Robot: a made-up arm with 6 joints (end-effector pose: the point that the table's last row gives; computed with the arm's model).
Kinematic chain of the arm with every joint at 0, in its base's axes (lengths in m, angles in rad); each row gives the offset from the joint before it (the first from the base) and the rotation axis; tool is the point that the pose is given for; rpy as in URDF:
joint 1: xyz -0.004 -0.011 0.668 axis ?
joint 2: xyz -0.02 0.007 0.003 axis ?
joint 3: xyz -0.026 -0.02 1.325 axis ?
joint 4: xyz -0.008 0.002 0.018 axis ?
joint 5: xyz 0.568 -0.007 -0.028 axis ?
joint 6: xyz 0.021 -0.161 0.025 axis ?
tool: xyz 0.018 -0.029 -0.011 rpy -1.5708 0 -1.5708
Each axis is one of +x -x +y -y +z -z.
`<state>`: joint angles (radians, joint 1 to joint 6).
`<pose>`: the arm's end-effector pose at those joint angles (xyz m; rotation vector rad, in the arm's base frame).
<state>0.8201 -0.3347 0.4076 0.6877 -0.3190 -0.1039</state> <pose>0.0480 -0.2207 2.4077 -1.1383 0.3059 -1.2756</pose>
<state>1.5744 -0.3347 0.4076 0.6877 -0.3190 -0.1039</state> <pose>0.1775 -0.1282 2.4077 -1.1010 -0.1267 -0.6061</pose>
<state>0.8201 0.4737 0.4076 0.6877 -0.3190 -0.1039</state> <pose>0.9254 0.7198 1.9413 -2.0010 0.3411 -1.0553</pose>
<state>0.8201 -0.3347 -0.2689 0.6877 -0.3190 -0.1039</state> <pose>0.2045 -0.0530 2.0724 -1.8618 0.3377 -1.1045</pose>
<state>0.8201 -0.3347 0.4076 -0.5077 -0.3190 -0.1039</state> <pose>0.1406 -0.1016 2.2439 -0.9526 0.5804 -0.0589</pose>
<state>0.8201 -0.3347 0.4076 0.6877 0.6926 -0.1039</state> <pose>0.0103 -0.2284 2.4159 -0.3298 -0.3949 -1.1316</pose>
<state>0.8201 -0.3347 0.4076 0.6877 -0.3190 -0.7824</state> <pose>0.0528 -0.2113 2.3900 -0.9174 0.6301 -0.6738</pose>
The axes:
joint 1: +z
joint 2: +y
joint 3: -y
joint 4: -x
joint 5: -y
joint 6: -x

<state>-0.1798 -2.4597 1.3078 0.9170 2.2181 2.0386</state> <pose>-1.1669 0.0627 -0.7678 -1.9448 -0.2690 -1.7594</pose>
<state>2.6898 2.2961 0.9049 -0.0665 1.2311 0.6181</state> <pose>-0.9107 0.6623 -0.7174 -1.1751 -1.2869 0.3305</pose>
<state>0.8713 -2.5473 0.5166 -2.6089 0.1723 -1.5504</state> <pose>-0.9686 -0.9435 -0.3549 1.2905 1.2357 -2.1999</pose>
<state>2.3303 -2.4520 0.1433 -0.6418 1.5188 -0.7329</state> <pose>0.9976 -0.8286 -0.0040 -2.8412 -0.2799 -1.3000</pose>
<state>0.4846 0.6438 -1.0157 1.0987 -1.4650 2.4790</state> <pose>0.7887 0.2541 1.1223 0.5816 1.9570 -1.8303</pose>
